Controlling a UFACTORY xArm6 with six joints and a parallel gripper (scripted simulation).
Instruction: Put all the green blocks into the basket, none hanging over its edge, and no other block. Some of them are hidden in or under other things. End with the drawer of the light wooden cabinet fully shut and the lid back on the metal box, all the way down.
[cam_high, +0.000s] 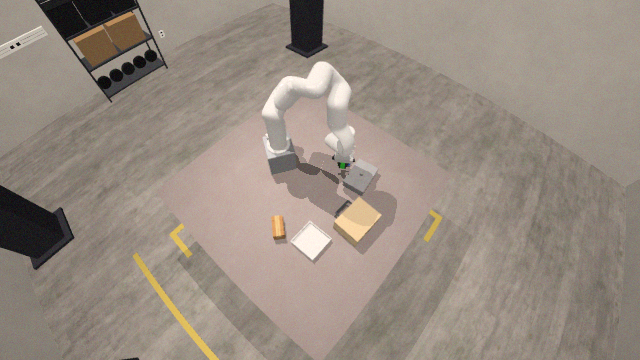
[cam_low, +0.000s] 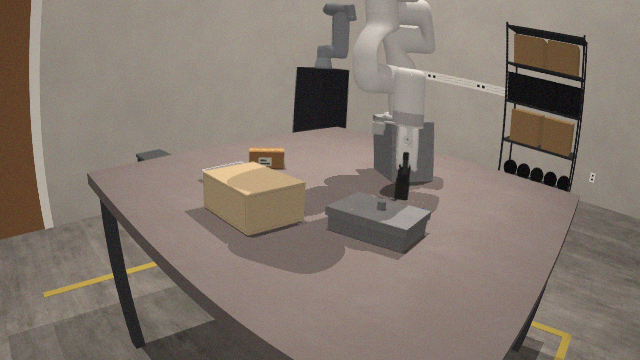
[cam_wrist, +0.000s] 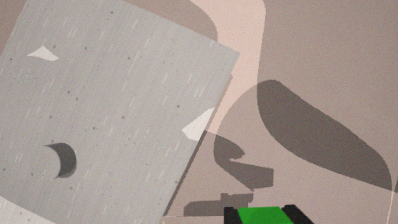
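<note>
Right now the white basket is 44 cm to the right of my hand, 16 cm ahead of it and 5 cm below it. Also, from my hand: metal box 12 cm ahead, 4 cm below, 3 cm to the left; then blue block 6 cm to the left, 5 cm below, 1 cm behind; then grey metal lid 12 cm ahead, 3 cm to the left, 2 cm below.
</note>
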